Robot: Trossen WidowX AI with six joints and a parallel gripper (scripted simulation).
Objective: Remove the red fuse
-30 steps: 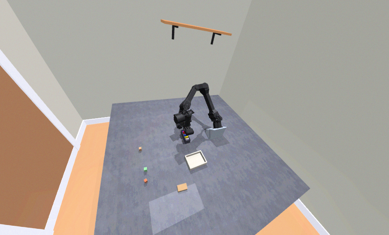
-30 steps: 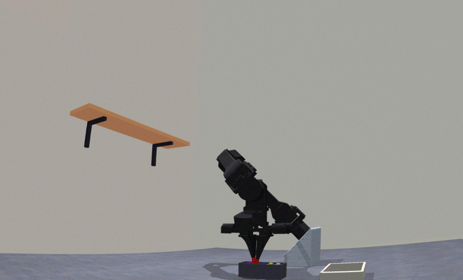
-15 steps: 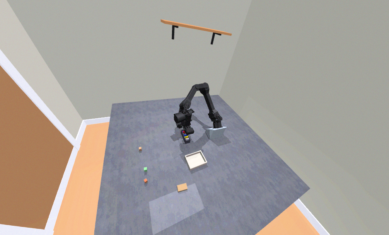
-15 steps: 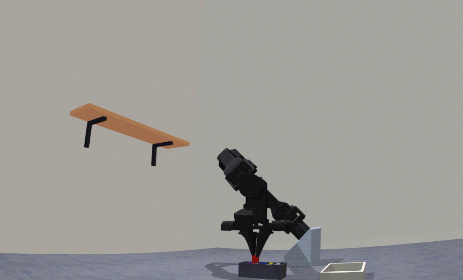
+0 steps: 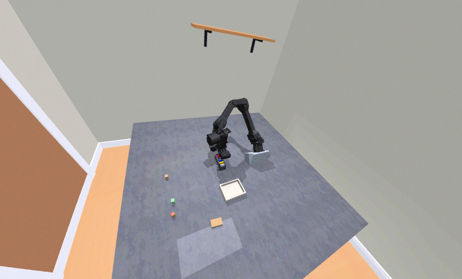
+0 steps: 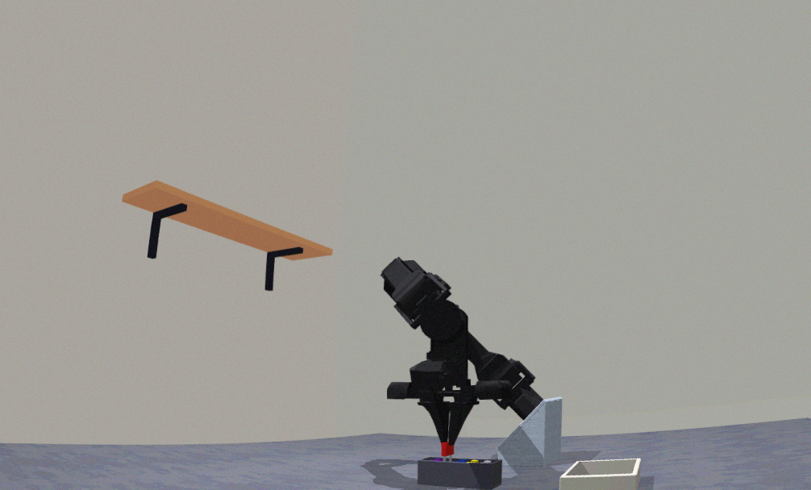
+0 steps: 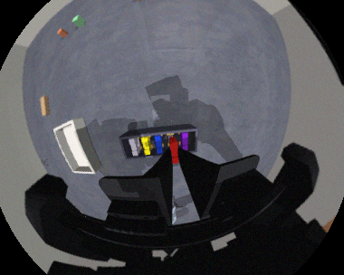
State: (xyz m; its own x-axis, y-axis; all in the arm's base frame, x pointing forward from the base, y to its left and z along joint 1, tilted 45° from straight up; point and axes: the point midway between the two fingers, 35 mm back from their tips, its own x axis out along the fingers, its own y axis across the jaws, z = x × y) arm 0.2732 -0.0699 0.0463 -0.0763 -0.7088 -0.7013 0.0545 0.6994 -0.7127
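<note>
Right now the blue fuse is 4 cm below my gripper tip and 2 cm to the left of it. Round my gripper tip: yellow fuse: 4 cm to the left, 4 cm below; then red fuse: 1 cm below; then purple fuse: 4 cm below, 2 cm to the right.
</note>
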